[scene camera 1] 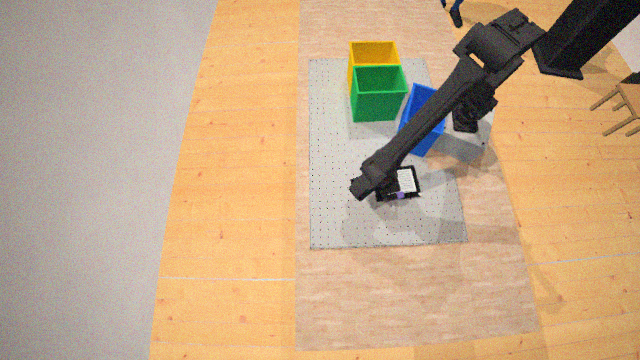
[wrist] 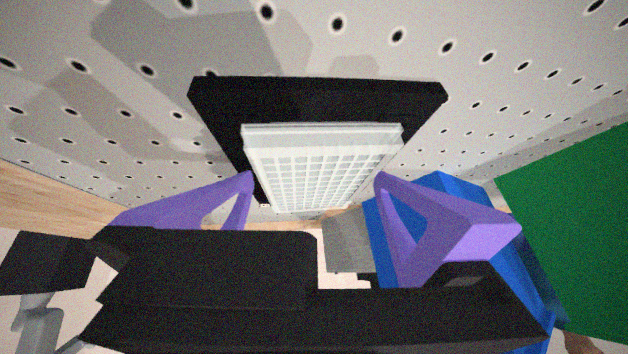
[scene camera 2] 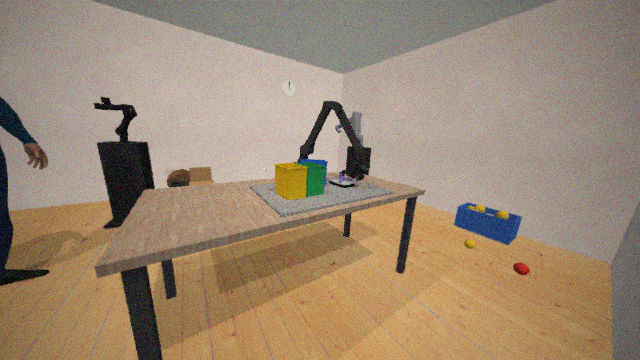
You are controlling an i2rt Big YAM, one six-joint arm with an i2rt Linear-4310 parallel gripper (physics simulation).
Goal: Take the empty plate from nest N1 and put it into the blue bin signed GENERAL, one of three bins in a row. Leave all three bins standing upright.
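Places are measured from the arm's base along level axes (x ahead, y left, z up), in metres.
Pixels of known places: gripper, fingertip midpoint: (scene camera 1: 393, 182) (wrist: 313, 177) (scene camera 2: 343, 182); arm's base at its link origin: (scene camera 1: 463, 117).
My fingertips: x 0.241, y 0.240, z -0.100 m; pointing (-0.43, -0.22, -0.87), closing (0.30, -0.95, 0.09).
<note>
Ahead of a thing's pixels: the offset from my fingertips to its top centre. "spot": to the spot under its first point. Level surfaces: height alone.
The white gridded plate @[dx -0.012, dy -0.005, dz +0.007 m] (scene camera 1: 407, 179) (wrist: 320, 167) lies flat in a black nest @[dx -0.012, dy -0.005, dz -0.005 m] (scene camera 1: 418, 192) (wrist: 315, 97) on the grey perforated board. My gripper (wrist: 313, 177) (scene camera 2: 346, 179) is open, with its purple fingers on either side of the plate's far part in the wrist view; nothing is held. Whether the fingers touch the plate cannot be told. The blue bin @[spot: dx -0.083, dy -0.132, dz +0.052 m] (scene camera 1: 419, 145) (wrist: 376, 240) stands upright, turned at an angle, partly hidden by my arm in scene camera 1. The green bin @[dx +0.081, dy -0.326, dz +0.161 m] (scene camera 1: 377, 106) (scene camera 2: 315, 180) and yellow bin @[dx +0.102, dy -0.456, dz +0.161 m] (scene camera 1: 374, 53) (scene camera 2: 290, 181) stand upright beyond it. No bin sign is readable.
A grey block (scene camera 1: 462, 145) (wrist: 350, 245) stands beside the blue bin, near my arm's base. The perforated board @[dz -0.019 m] (scene camera 1: 330, 215) (scene camera 2: 282, 207) lies on the wooden table @[dz -0.032 m] (scene camera 1: 400, 310) (scene camera 2: 190, 220). My forearm passes over the blue bin in scene camera 1.
</note>
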